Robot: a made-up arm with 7 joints.
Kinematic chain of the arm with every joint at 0, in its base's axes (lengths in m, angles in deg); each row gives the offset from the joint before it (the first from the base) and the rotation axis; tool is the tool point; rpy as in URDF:
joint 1: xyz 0 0 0.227 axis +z
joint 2: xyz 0 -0.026 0.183 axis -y
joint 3: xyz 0 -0.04 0.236 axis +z
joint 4: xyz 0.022 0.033 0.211 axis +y
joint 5: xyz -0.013 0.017 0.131 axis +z
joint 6: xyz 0 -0.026 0.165 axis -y
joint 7: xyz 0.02 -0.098 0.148 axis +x
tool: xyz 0 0 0 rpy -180 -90 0
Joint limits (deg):
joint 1: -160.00..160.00
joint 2: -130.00..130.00
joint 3: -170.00..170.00
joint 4: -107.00..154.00
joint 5: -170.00..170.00
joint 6: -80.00..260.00
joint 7: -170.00..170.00
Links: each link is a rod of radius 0.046 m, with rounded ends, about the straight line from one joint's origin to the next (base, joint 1, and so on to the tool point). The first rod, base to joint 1, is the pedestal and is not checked.
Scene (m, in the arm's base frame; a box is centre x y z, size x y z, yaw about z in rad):
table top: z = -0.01
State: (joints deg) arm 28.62 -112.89 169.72 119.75 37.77 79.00 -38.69
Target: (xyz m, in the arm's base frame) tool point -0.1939 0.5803 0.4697
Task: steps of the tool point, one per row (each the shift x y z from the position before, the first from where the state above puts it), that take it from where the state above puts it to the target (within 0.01 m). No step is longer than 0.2 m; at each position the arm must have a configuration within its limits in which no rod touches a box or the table.
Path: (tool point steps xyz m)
1: -0.0790 0.1140 -0.0146
2: -0.1164 0.0901 -0.0230
3: -0.1441 0.0541 -0.0311
4: -0.1585 0.0103 -0.0380

